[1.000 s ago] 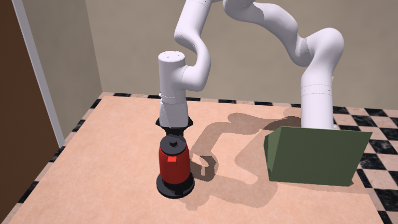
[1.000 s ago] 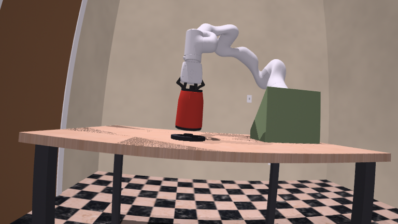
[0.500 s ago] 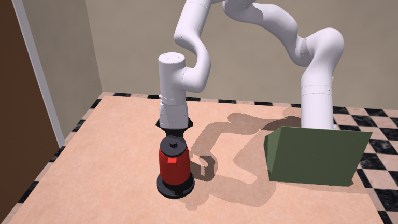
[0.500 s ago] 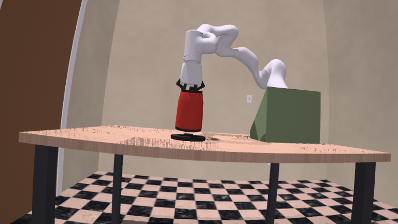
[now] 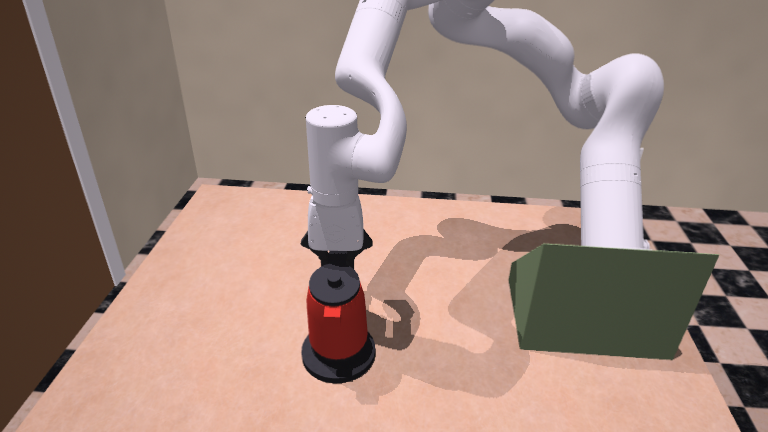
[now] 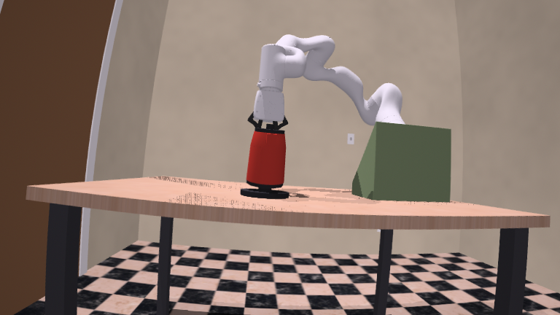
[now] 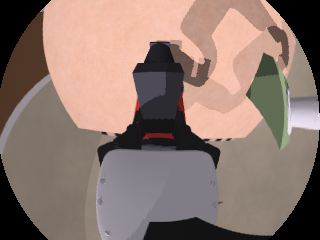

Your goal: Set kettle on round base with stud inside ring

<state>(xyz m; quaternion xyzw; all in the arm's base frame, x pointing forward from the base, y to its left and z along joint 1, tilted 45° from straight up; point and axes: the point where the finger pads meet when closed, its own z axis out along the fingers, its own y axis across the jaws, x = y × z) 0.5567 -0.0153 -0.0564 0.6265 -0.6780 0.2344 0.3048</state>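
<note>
The red kettle lies 6 cm below my hand and 2 cm to the left of it. The rest, counted from my hand: round kettle base (18 cm below, 5 cm to the left).
</note>
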